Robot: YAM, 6 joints.
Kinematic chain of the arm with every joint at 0, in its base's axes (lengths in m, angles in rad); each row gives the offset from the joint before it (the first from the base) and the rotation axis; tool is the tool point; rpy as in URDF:
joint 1: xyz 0 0 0.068 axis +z
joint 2: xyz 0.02 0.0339 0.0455 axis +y
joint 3: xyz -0.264 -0.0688 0 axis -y
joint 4: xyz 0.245 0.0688 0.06 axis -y
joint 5: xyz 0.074 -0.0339 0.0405 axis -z
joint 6: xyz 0.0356 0 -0.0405 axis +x
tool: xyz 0 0 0 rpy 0 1.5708 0
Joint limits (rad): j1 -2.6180..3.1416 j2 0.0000..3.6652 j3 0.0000..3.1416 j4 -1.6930..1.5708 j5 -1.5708..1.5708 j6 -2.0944..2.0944
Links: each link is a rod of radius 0.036 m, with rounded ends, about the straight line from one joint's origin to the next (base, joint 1, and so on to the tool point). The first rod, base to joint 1, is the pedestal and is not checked.
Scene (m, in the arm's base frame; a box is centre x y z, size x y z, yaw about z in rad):
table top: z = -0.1
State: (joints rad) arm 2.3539 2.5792 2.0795 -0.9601 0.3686 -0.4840
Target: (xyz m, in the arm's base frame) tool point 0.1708 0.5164 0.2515
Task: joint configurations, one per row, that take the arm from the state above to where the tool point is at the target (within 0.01 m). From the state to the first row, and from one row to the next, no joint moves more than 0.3 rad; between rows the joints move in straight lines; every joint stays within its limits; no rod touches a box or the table.
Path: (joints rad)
1: 2.0850 2.5455 2.1563 -0.9087 0.3822 -0.4840
2: 1.8161 2.5119 2.2332 -0.8572 0.3959 -0.4840
3: 1.5472 2.4782 2.3100 -0.8058 0.4095 -0.4840
4: 1.2783 2.4445 2.3869 -0.7544 0.4232 -0.4840

